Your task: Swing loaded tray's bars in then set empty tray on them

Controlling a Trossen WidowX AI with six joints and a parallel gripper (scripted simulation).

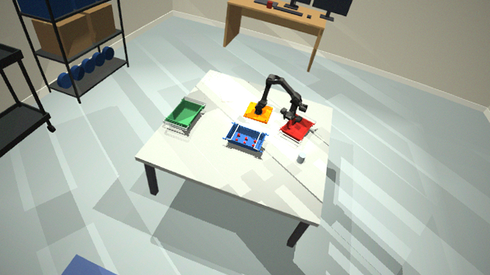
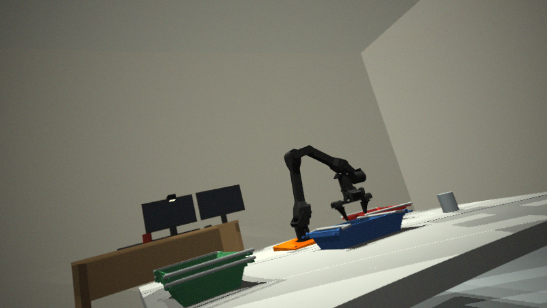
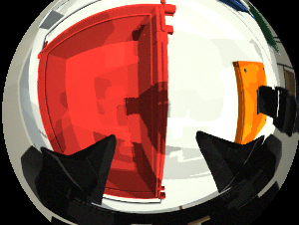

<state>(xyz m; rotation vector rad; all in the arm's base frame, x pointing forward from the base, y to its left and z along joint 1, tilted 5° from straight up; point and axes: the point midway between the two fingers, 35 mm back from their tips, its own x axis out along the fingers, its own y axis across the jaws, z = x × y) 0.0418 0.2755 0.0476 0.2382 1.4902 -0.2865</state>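
Right now the red tray is 8 cm to the left of my gripper tip and 3 cm ahead of it. Also, from my gripper tip: paper (60 cm to the right, 15 cm behind, 4 cm below); grey cup (35 cm ahead, 15 cm to the left, 1 cm below).
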